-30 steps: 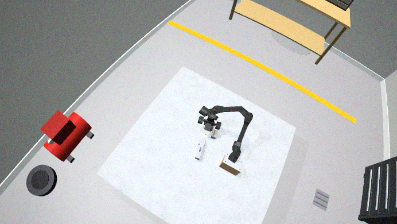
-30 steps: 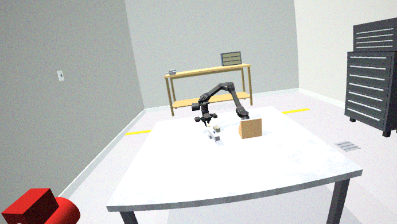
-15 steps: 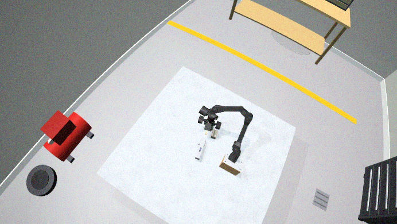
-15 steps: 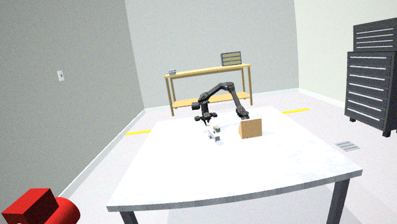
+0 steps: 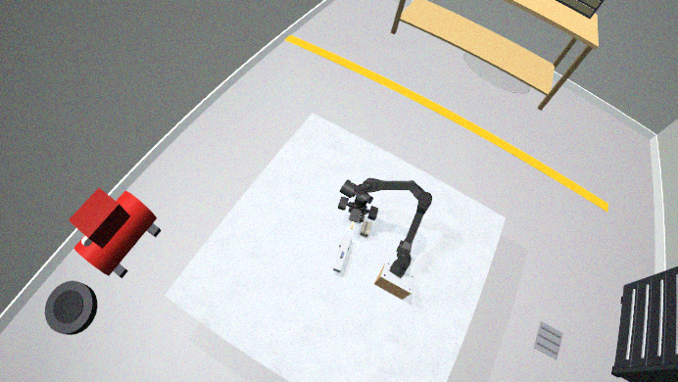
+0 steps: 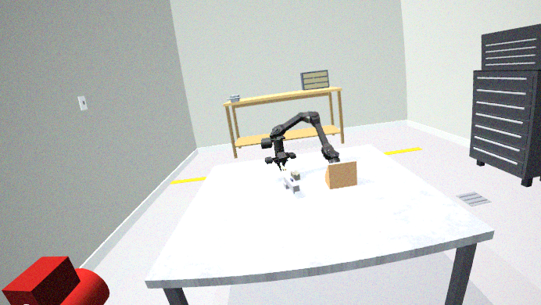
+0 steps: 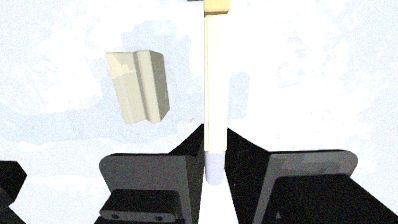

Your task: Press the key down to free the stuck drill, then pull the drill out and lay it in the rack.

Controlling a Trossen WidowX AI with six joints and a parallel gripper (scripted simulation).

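The rack block is 80 mm behind my gripper tip, 10 mm to the left of it and 40 mm below it. Round my gripper tip: grey fixture (70 mm behind, 190 mm to the left, 10 mm below); then dark blue piece (80 mm behind, 210 mm to the left).
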